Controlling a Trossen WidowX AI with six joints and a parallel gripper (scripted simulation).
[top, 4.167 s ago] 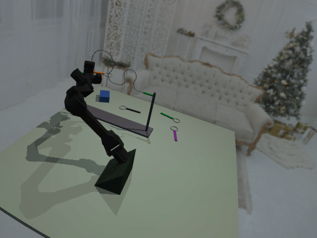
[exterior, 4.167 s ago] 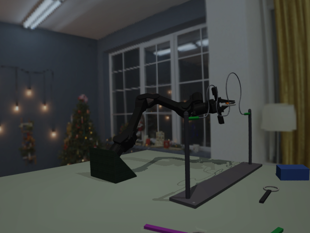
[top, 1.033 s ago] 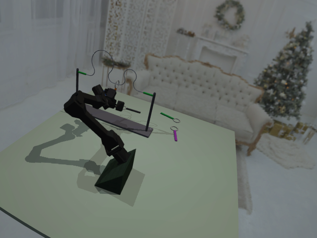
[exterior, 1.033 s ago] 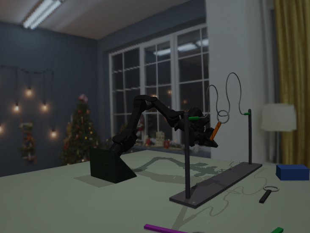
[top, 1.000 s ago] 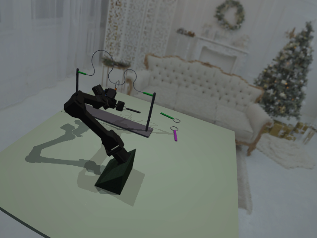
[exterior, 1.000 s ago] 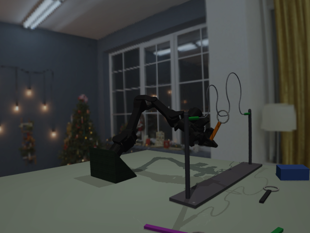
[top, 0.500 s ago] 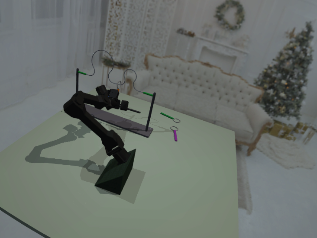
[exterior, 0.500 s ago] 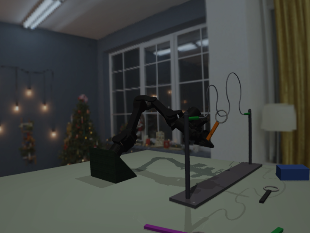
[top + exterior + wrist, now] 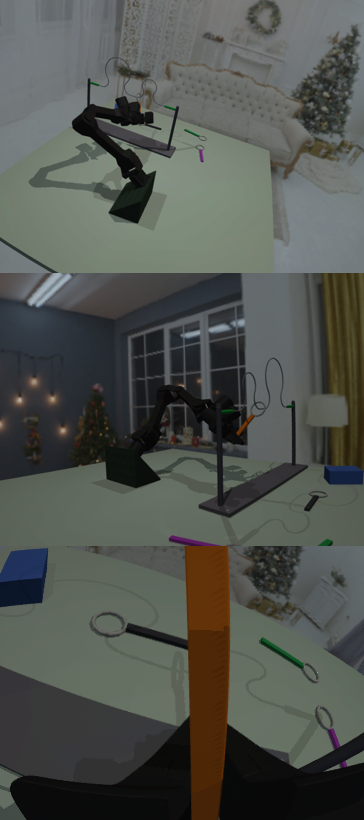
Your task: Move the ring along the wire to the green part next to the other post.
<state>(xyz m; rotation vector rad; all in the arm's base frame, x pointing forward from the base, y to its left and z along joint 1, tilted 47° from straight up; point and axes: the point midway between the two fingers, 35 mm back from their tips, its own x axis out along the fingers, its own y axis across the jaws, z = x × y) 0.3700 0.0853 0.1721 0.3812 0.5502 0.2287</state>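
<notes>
My gripper tip is 110 mm to the right of the wire rig, 80 mm below it and 30 mm short of it.
</notes>
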